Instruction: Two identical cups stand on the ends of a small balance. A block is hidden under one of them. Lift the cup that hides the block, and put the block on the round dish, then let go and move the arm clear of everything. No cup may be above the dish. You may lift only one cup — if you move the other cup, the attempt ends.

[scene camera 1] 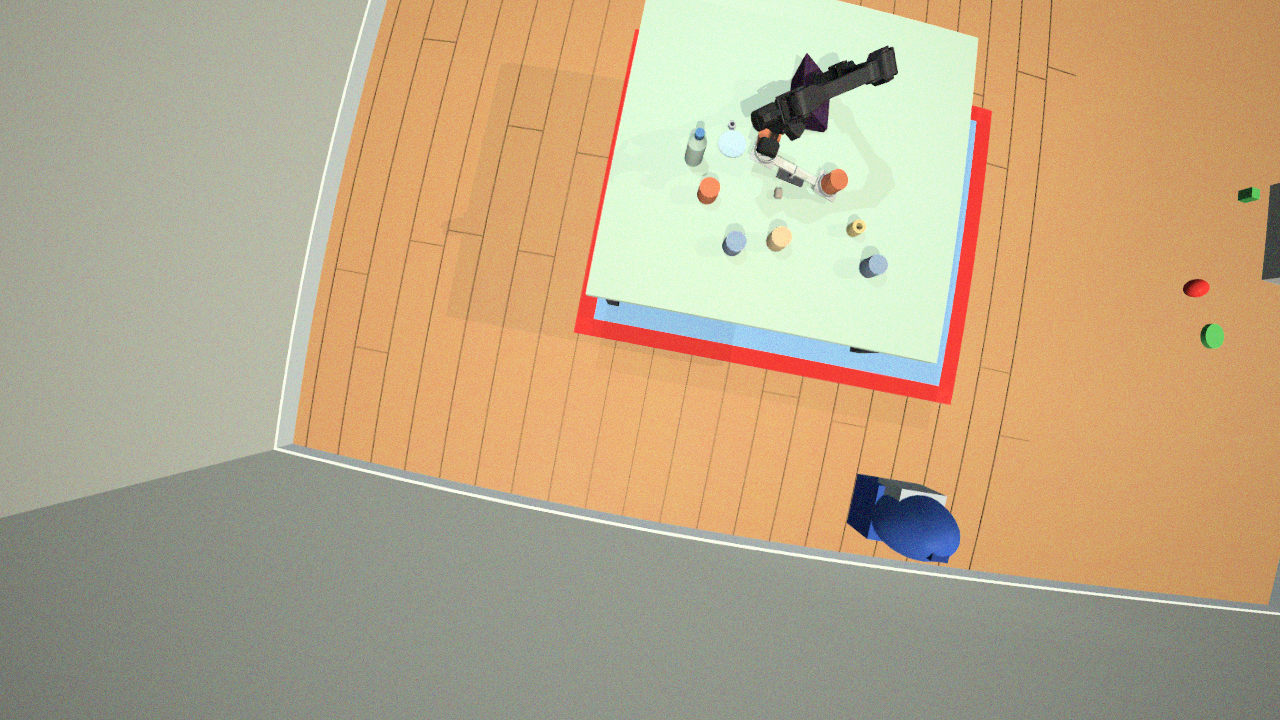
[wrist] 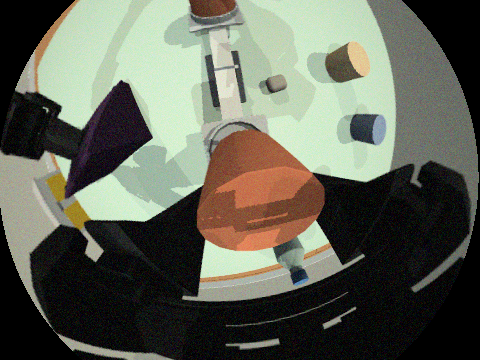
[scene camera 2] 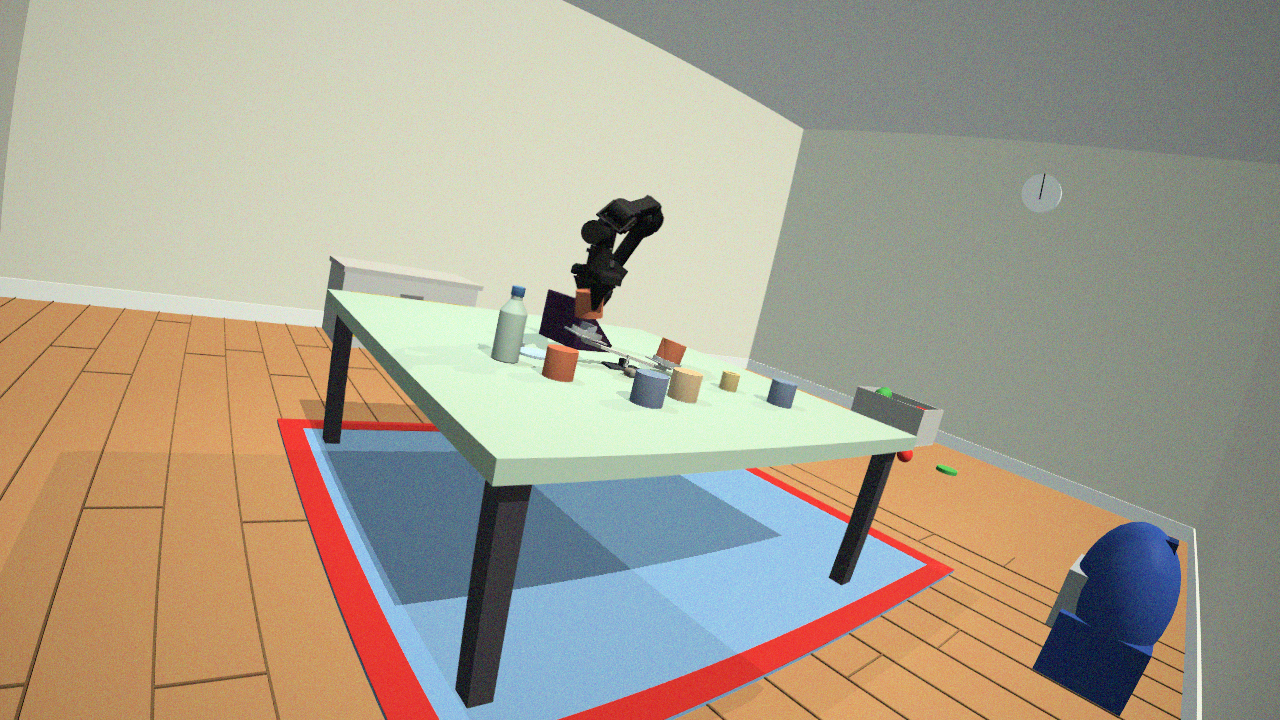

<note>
I see my gripper (scene camera 2: pixel 587 308), a bottle (scene camera 2: pixel 513 316) and a balance (scene camera 1: pixel 796 171).
The bottle shows as well in the wrist view (wrist: pixel 290 255). The balance also shows in scene camera 2 (scene camera 2: pixel 587 337). My gripper shows as well in scene camera 1 (scene camera 1: pixel 767 141) and in the wrist view (wrist: pixel 251 182).
</note>
